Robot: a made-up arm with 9 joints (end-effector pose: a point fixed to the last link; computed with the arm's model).
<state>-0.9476 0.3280 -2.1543 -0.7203 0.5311 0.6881 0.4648 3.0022 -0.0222</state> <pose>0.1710 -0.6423 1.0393 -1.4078 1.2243 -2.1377</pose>
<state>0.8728 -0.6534 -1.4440 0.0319 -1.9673 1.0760 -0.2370 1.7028 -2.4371</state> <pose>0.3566 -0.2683 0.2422 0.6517 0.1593 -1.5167</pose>
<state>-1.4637 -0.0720 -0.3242 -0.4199 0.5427 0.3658 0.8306 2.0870 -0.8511</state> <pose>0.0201 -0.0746 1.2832 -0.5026 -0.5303 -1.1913</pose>
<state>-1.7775 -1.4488 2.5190 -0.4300 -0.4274 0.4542 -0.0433 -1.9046 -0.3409</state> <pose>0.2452 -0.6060 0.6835 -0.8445 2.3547 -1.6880</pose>
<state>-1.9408 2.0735 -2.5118 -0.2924 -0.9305 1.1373 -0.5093 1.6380 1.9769</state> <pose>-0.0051 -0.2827 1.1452 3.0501 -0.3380 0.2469</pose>
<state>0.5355 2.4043 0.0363 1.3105 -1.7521 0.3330 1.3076 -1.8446 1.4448</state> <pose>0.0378 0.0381 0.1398 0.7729 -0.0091 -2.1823</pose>
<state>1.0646 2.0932 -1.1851 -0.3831 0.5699 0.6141 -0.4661 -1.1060 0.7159</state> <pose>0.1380 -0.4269 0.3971 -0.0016 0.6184 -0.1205</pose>
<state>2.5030 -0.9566 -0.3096 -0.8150 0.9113 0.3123 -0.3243 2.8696 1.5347</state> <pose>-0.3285 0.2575 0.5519 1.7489 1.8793 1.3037</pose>
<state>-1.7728 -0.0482 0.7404 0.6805 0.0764 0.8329 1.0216 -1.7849 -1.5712</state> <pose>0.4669 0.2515 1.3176 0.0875 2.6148 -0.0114</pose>
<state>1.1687 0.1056 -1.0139 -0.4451 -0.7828 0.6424 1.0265 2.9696 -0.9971</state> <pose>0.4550 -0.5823 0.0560 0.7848 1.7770 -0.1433</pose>
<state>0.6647 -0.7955 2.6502 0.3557 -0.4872 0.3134 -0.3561 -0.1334 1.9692</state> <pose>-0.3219 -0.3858 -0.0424 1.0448 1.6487 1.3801</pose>
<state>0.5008 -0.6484 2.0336 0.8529 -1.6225 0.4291 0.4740 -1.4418 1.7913</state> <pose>-0.5669 -0.4659 -0.0675 -1.5685 -0.5491 -2.1316</pose>
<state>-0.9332 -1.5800 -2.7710 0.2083 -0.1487 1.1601 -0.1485 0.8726 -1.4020</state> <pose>-0.1966 -0.5282 0.2166 -1.8067 1.1521 -0.7109</pose>
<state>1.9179 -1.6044 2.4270 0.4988 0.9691 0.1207 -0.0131 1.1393 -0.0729</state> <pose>-0.4396 0.1950 0.3089 0.0888 -1.1937 1.0850</pose>
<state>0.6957 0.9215 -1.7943 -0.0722 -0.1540 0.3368 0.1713 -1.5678 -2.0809</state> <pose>0.4933 -1.0066 -0.1498 -1.3394 -1.7061 1.4837</pose>
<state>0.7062 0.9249 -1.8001 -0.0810 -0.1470 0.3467 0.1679 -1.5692 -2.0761</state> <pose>0.4911 -1.0064 -0.1481 -1.3523 -1.7049 1.4834</pose>
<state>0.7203 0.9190 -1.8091 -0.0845 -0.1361 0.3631 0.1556 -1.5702 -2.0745</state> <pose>0.4801 -1.0101 -0.1519 -1.3705 -1.6883 1.4728</pose>
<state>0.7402 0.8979 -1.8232 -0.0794 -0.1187 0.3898 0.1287 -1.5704 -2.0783</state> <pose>0.4541 -1.0194 -0.1649 -1.3952 -1.6451 1.4471</pose>
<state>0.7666 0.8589 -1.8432 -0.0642 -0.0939 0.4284 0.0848 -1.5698 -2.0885</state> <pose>0.4091 -1.0325 -0.1892 -1.4217 -1.5689 1.4080</pose>
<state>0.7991 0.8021 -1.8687 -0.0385 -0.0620 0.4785 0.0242 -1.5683 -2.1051</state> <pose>0.3435 -1.0445 -0.2247 -1.4396 -1.4584 1.3626</pose>
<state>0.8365 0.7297 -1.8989 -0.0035 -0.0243 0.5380 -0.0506 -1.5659 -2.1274</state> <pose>0.2592 -1.0480 -0.2683 -1.4367 -1.3186 1.3210</pose>
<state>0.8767 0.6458 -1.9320 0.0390 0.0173 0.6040 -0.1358 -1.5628 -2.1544</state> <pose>0.1624 -1.0378 -0.3136 -1.4040 -1.1602 1.2932</pose>
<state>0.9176 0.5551 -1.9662 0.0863 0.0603 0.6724 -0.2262 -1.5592 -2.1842</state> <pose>0.0632 -1.0118 -0.3543 -1.3386 -0.9995 1.2847</pose>
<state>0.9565 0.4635 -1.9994 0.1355 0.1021 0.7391 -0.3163 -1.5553 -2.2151</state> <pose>-0.0276 -0.9741 -0.3852 -1.2460 -0.8513 1.2959</pose>
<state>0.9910 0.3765 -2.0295 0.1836 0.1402 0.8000 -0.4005 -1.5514 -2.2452</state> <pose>-0.1023 -0.9316 -0.4059 -1.1380 -0.7270 1.3217</pose>
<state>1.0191 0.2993 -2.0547 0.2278 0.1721 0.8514 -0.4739 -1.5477 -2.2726</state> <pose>-0.1577 -0.8912 -0.4191 -1.0292 -0.6324 1.3538</pose>
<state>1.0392 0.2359 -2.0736 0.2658 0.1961 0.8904 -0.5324 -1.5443 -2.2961</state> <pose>-0.1954 -0.8574 -0.4280 -0.9334 -0.5669 1.3834</pose>
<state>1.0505 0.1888 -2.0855 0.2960 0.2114 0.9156 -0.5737 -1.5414 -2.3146</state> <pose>-0.2191 -0.8330 -0.4347 -0.8605 -0.5261 1.4039</pose>
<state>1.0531 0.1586 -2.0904 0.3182 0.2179 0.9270 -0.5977 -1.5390 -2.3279</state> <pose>-0.2327 -0.8184 -0.4403 -0.8150 -0.5045 1.4120</pose>
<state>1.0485 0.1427 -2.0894 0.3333 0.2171 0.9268 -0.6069 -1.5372 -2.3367</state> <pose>-0.2395 -0.8123 -0.4451 -0.7942 -0.4966 1.4082</pose>
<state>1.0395 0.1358 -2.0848 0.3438 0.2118 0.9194 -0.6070 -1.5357 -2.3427</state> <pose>-0.2424 -0.8116 -0.4495 -0.7892 -0.4963 1.3968</pose>
